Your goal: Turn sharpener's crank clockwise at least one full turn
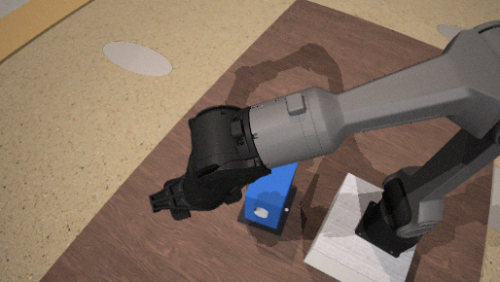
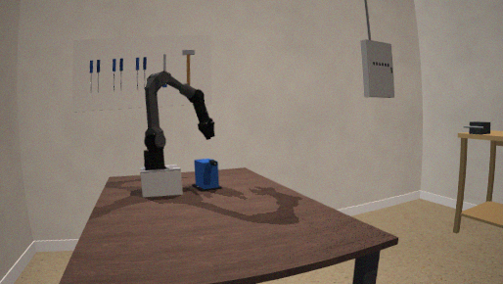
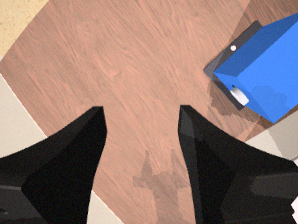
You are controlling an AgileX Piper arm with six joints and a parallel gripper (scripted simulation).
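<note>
Right now the dark grey cylindrical knob is 250 mm to the right of my hand, 90 mm below it and 30 mm behind it.
</note>
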